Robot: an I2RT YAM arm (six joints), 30 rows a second.
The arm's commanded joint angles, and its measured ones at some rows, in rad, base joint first. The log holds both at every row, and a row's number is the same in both.
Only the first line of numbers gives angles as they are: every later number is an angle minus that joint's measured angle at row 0.
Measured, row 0:
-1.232, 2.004, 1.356, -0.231, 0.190, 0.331
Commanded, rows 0 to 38:
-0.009, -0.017, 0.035, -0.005, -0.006, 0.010
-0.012, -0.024, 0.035, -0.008, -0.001, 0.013
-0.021, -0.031, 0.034, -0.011, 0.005, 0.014
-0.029, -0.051, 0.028, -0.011, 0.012, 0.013
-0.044, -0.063, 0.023, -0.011, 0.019, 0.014
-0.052, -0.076, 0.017, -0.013, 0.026, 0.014
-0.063, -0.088, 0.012, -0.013, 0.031, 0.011
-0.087, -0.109, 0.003, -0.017, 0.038, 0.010
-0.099, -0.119, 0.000, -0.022, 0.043, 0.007
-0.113, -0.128, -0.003, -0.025, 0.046, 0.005
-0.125, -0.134, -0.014, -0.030, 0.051, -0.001
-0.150, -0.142, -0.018, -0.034, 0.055, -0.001
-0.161, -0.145, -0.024, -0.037, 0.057, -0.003
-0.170, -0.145, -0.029, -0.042, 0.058, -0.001
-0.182, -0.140, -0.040, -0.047, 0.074, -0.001
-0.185, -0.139, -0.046, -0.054, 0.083, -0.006
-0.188, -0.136, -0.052, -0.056, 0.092, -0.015
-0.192, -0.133, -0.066, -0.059, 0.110, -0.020
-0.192, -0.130, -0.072, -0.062, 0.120, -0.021
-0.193, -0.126, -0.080, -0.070, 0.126, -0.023
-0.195, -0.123, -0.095, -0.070, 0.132, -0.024
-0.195, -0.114, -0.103, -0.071, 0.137, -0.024
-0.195, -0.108, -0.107, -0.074, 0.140, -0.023
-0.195, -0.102, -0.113, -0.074, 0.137, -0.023
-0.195, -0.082, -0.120, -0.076, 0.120, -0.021
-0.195, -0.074, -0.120, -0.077, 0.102, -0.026
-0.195, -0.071, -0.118, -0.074, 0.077, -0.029
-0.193, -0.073, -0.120, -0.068, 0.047, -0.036
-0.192, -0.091, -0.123, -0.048, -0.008, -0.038
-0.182, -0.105, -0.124, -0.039, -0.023, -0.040
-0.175, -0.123, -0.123, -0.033, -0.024, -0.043
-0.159, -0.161, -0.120, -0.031, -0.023, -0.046
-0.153, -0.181, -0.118, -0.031, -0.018, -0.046
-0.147, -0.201, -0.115, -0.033, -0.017, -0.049
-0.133, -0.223, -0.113, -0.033, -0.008, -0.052
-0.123, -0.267, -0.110, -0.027, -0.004, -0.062
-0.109, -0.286, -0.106, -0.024, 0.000, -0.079
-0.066, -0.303, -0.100, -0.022, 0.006, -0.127
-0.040, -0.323, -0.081, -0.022, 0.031, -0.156
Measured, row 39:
-0.127, -0.156, -0.121, -0.051, 0.006, -0.063
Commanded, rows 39 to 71:
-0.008, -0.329, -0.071, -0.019, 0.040, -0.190
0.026, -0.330, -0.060, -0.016, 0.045, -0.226
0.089, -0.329, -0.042, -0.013, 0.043, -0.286
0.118, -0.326, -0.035, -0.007, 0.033, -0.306
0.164, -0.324, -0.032, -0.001, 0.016, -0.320
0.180, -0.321, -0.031, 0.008, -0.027, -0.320
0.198, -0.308, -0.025, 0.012, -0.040, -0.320
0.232, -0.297, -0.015, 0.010, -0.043, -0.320
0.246, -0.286, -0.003, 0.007, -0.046, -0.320
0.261, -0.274, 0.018, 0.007, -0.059, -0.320
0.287, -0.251, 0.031, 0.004, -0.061, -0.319
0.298, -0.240, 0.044, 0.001, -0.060, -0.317
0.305, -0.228, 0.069, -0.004, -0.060, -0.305
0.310, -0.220, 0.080, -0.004, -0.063, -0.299
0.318, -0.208, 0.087, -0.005, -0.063, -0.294
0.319, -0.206, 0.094, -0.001, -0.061, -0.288
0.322, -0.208, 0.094, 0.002, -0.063, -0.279
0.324, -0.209, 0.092, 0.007, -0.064, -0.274
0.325, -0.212, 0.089, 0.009, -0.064, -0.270
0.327, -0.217, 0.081, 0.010, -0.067, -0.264
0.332, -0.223, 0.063, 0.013, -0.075, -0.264
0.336, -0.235, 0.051, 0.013, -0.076, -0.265
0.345, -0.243, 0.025, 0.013, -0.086, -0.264
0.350, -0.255, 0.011, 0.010, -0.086, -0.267
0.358, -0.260, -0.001, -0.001, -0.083, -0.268
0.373, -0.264, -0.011, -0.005, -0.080, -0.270
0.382, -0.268, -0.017, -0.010, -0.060, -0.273
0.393, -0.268, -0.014, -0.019, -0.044, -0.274
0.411, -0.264, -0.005, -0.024, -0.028, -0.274
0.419, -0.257, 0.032, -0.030, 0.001, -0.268
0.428, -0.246, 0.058, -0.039, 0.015, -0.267
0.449, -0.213, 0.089, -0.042, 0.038, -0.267
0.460, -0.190, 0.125, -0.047, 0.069, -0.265
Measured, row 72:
0.419, -0.196, 0.017, -0.039, -0.021, -0.268
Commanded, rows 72 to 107:
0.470, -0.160, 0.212, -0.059, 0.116, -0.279
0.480, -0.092, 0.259, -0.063, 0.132, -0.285
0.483, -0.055, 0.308, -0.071, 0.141, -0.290
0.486, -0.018, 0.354, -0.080, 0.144, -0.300
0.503, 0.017, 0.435, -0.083, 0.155, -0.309
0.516, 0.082, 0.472, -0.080, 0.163, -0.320
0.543, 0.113, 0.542, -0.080, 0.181, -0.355
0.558, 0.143, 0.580, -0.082, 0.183, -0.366
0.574, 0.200, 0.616, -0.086, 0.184, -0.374
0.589, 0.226, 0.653, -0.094, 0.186, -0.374
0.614, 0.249, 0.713, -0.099, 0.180, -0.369
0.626, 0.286, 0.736, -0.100, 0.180, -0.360
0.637, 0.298, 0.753, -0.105, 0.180, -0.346
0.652, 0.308, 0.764, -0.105, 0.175, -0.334
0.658, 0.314, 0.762, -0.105, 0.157, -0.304
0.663, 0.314, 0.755, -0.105, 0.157, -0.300
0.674, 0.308, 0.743, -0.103, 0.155, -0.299
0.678, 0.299, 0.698, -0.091, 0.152, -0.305
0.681, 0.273, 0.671, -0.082, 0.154, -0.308
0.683, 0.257, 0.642, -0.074, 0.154, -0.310
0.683, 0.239, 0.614, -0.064, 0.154, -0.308
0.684, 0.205, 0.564, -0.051, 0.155, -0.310
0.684, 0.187, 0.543, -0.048, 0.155, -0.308
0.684, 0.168, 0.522, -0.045, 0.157, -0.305
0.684, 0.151, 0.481, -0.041, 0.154, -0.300
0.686, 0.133, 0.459, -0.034, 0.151, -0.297
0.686, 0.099, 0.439, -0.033, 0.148, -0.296
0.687, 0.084, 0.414, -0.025, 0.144, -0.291
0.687, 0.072, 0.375, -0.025, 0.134, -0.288
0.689, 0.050, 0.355, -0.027, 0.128, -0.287
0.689, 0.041, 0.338, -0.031, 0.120, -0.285
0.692, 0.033, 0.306, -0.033, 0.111, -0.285
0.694, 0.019, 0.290, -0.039, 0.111, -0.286
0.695, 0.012, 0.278, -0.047, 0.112, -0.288
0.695, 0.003, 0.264, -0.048, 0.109, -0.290
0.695, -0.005, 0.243, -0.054, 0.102, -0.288
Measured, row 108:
0.689, 0.088, 0.283, -0.055, 0.123, -0.295
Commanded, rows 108 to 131:
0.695, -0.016, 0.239, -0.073, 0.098, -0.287
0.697, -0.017, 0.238, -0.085, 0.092, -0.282
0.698, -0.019, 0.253, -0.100, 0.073, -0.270
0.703, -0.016, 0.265, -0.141, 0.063, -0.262
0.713, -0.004, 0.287, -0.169, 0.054, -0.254
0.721, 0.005, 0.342, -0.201, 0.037, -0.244
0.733, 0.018, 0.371, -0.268, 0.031, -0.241
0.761, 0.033, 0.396, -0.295, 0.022, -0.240
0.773, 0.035, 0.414, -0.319, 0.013, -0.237
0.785, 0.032, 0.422, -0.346, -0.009, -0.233
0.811, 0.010, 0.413, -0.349, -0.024, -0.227
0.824, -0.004, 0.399, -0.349, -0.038, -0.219
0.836, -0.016, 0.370, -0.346, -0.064, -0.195
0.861, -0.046, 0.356, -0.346, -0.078, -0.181
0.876, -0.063, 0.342, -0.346, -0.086, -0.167
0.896, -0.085, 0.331, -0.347, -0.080, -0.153
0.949, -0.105, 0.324, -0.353, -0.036, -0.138
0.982, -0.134, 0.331, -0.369, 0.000, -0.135
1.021, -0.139, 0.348, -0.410, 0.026, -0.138
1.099, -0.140, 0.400, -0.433, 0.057, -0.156
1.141, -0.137, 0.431, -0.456, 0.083, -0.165
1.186, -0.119, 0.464, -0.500, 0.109, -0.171
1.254, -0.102, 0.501, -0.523, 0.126, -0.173
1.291, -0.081, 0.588, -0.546, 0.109, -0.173
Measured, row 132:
1.154, -0.032, 0.434, -0.456, 0.058, -0.168
